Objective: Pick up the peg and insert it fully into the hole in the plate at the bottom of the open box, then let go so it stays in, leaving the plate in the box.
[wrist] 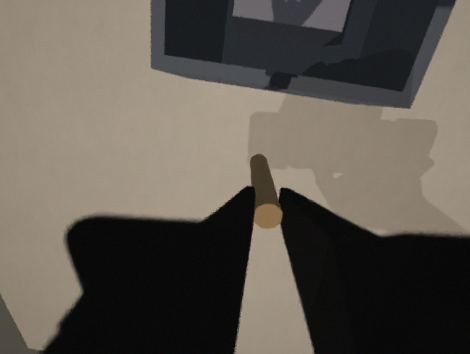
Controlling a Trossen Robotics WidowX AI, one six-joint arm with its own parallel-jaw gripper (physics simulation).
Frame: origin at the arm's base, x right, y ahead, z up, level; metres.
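Seen in the pictures: gripper, fingertip midpoint: (266, 195).
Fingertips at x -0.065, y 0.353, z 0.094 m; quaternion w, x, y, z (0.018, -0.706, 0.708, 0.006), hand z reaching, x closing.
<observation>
Offsets run from my fingertips to a thing's top centre. "*": to the spot under its first point. Level surfaces: height alone.
A round wooden peg @(dx -0.004, dy +0.001, dz +0.013 m) (265, 192) is held between the two black fingertips of my gripper (266, 195). Its light brown end faces the camera and its darker shaft points away, towards the box side of the view. My gripper is shut on the peg. The open dark blue-grey box @(* dx +0.062, dy +0.038, dz -0.066 m) (215, 74) is at the top of the view, beyond the peg's far end. A light grey plate @(* dx +0.113, dy +0.016, dz -0.106 m) (250, 9) lies inside it, cut off by the top edge of the view. The hole in the plate cannot be made out. A shadow falls over the plate's middle.
The near wall of the box runs across the upper part of the view, between the peg and the plate. The arm's shadow falls on the beige table top @(dz -0.164 m) (100, 150) right of the peg and on the box wall. A grey-green area (7, 330) shows at the lower left corner.
</observation>
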